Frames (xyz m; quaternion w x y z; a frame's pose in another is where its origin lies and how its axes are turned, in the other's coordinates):
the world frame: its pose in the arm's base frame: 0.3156 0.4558 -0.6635 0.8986 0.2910 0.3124 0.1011
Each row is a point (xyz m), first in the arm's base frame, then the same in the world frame.
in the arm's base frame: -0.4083 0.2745 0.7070
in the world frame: -1.3225 0.6564 0.5052
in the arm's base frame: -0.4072 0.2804 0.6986
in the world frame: -1.3153 0.6562 0.4978
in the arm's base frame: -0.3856 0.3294 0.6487
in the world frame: -1.2555 0.6667 0.4570
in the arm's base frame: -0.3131 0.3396 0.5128
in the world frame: -1.1266 0.5953 0.4109
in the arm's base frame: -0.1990 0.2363 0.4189
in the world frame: -1.0275 0.4566 0.4695
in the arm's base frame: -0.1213 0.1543 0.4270
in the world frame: -1.0004 0.3949 0.5606
